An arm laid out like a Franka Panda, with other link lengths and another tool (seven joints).
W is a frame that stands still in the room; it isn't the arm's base.
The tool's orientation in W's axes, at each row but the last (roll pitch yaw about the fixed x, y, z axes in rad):
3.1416, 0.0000, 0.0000
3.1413, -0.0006, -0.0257
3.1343, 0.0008, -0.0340
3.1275, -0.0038, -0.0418
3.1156, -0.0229, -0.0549
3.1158, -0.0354, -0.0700
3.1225, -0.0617, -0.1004
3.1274, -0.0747, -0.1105
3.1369, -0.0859, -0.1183
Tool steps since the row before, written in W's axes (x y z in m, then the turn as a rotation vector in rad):
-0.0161, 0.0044, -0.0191, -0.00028, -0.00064, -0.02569
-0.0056, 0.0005, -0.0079, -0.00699, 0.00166, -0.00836
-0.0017, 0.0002, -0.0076, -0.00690, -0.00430, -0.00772
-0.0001, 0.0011, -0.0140, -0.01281, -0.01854, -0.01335
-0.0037, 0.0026, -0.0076, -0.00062, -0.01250, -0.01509
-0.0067, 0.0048, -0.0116, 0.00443, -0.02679, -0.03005
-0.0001, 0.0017, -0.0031, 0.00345, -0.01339, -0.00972
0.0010, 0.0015, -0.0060, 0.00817, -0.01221, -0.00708
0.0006, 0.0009, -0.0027, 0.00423, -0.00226, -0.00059
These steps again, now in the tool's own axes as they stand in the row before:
-0.0161, -0.0044, 0.0191, -0.00028, 0.00064, 0.02569
-0.0056, -0.0004, 0.0079, -0.00704, -0.00148, 0.00836
-0.0017, -0.0002, 0.0076, -0.00674, 0.00448, 0.00776
-0.0002, -0.0013, 0.0140, -0.01207, 0.01887, 0.01357
-0.0040, -0.0026, 0.0074, -0.00028, 0.01212, 0.01541
-0.0074, -0.0046, 0.0112, 0.00523, 0.02563, 0.03093
-0.0005, -0.0017, 0.0030, 0.00417, 0.01278, 0.01024
0.0004, -0.0017, 0.0060, 0.00891, 0.01112, 0.00793
0.0003, -0.0010, 0.0027, 0.00440, 0.00174, 0.00098

